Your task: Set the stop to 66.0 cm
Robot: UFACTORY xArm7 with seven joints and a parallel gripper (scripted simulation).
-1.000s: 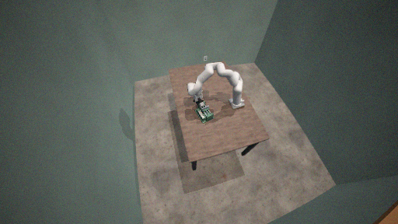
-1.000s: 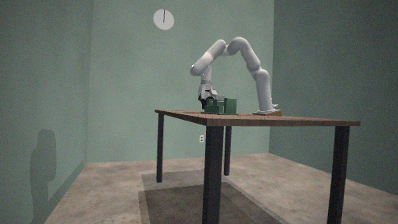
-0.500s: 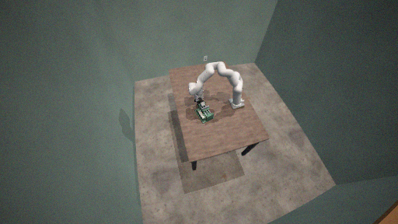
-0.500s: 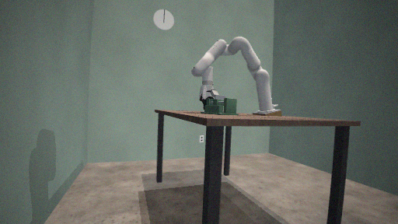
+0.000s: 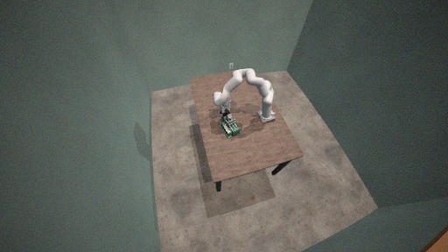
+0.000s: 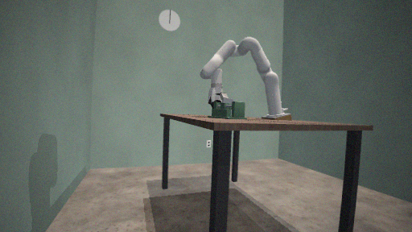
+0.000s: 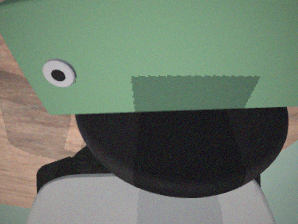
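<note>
My hand is 1 cm past the black handwheel, 2 cm to the right of it and 1 cm below it. From my hand the other things lie so: green stop fixture: 4 cm behind, 14 cm to the left, 4 cm above.
</note>
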